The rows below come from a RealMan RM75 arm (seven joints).
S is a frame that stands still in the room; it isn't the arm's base.
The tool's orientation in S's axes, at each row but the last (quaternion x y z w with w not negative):
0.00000, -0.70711, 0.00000, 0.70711
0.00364, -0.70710, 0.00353, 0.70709
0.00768, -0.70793, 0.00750, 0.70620
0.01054, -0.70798, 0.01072, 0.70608
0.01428, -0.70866, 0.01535, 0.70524
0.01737, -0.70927, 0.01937, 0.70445
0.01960, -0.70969, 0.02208, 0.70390
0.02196, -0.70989, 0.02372, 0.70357
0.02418, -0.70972, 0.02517, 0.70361
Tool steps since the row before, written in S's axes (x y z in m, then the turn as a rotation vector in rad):
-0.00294, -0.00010, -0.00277, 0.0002, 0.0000, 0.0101
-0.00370, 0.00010, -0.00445, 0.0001, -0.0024, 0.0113
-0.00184, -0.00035, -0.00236, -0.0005, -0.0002, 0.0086
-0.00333, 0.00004, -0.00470, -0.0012, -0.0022, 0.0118
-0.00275, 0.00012, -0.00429, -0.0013, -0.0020, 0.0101
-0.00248, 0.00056, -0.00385, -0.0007, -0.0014, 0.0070
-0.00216, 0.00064, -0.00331, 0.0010, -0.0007, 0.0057
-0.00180, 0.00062, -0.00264, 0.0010, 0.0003, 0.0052
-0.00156, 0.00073, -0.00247, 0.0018, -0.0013, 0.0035
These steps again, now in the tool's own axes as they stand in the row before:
-0.00277, -0.00010, 0.00294, 0.0101, 0.0000, -0.0002
-0.00445, 0.00014, 0.00370, 0.0113, -0.0024, -0.0001
-0.00236, -0.00031, 0.00185, 0.0086, -0.0002, 0.0005
-0.00469, 0.00014, 0.00334, 0.0118, -0.0022, 0.0012
-0.00428, 0.00024, 0.00276, 0.0101, -0.0020, 0.0013
-0.00383, 0.00070, 0.00247, 0.0070, -0.0014, 0.0007
-0.00329, 0.00078, 0.00215, 0.0057, -0.0008, -0.0010
-0.00262, 0.00074, 0.00178, 0.0052, 0.0002, -0.0011
-0.00246, 0.00084, 0.00153, 0.0035, -0.0014, -0.0017

